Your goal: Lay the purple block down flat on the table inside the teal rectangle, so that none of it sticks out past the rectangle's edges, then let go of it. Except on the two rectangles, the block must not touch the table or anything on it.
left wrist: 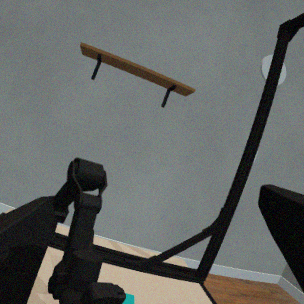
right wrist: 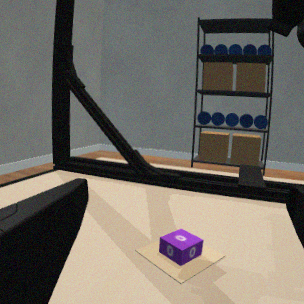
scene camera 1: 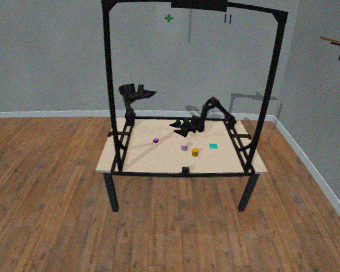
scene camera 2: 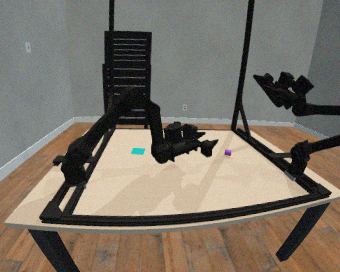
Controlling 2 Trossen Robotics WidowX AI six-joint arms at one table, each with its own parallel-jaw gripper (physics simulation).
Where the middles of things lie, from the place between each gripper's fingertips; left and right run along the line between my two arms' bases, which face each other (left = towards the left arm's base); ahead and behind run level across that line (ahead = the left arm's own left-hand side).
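The purple block [right wrist: 180,246] has my right hand 30 mm past it, 120 mm to the right of it and 100 mm above it.
My left hand is 1 cm to the left of the purple block and 11 cm past it, and it's 37 cm above it. Going by its middle, the block is nearer to my right hand than to my left hand.
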